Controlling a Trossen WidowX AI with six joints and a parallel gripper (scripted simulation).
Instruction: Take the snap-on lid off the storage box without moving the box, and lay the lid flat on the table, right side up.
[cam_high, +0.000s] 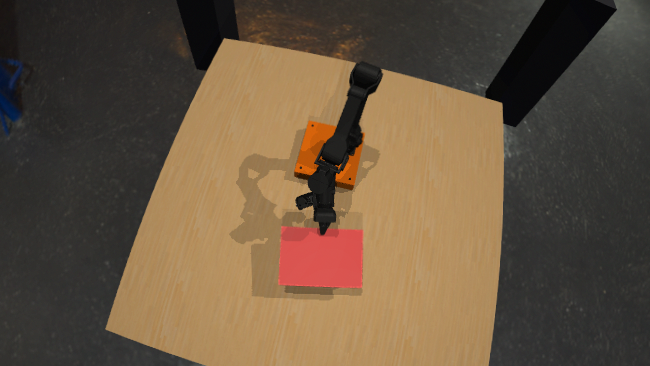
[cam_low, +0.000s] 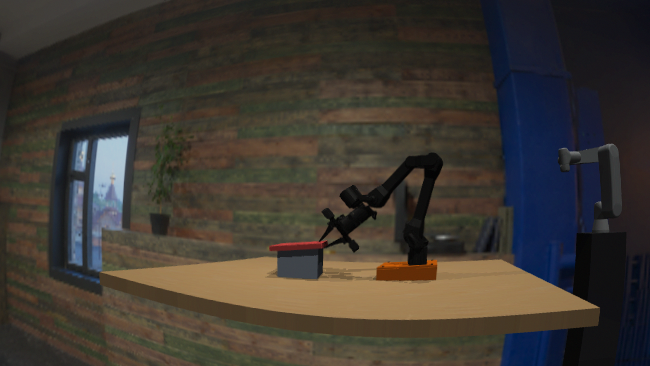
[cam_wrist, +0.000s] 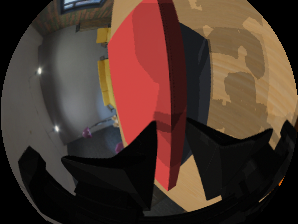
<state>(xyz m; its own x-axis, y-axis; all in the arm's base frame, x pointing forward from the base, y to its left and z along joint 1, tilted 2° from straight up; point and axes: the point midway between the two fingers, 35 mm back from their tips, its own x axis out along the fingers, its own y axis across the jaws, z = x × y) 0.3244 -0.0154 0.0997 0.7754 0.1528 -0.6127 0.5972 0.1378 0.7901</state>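
The red lid is 8 cm ahead of my gripper tip and 2 cm to the left of it. From my gripper tip the other things lie so: storage box 7 cm ahead, 1 cm to the left, 6 cm below.
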